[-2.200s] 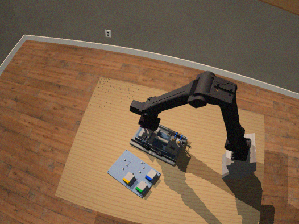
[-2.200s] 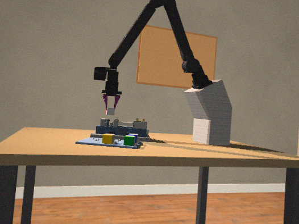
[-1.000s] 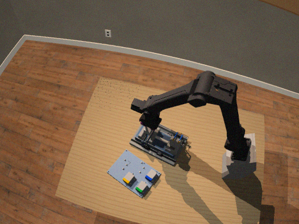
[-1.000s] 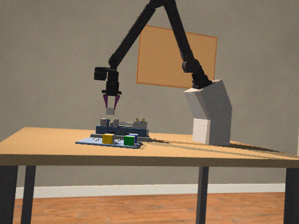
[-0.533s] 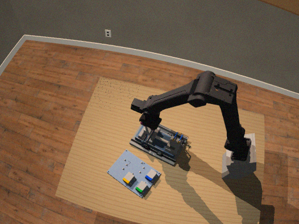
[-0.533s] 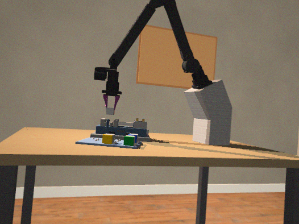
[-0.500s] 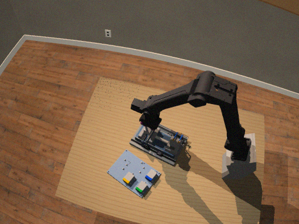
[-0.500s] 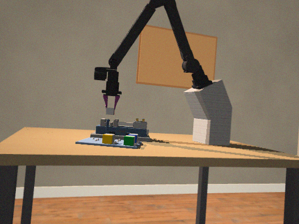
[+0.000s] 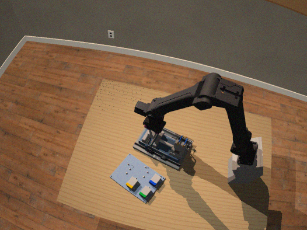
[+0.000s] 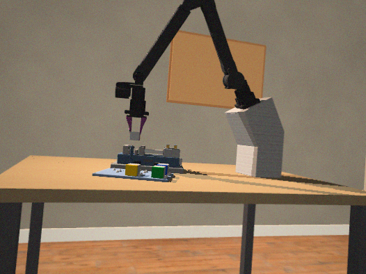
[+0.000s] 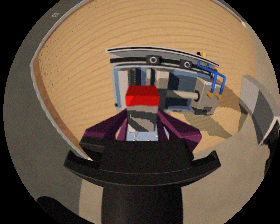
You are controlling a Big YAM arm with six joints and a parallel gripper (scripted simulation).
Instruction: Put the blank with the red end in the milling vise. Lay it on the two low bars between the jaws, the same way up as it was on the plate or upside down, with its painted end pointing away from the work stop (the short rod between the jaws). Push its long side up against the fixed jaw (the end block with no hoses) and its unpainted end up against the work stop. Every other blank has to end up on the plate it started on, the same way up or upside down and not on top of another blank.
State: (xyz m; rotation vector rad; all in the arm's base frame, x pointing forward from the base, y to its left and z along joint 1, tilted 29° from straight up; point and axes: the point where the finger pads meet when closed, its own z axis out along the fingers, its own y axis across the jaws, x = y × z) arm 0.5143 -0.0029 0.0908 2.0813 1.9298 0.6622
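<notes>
Now: the milling vise 70 mm behind my hand, 10 mm to the left of it and 120 mm below it. The rest, counted from my hand: blue-ended blank 120 mm behind, 220 mm to the left, 130 mm below; then red-ended blank 20 mm below; then grey block with hoses 160 mm behind, 10 mm to the left, 80 mm below.
</notes>
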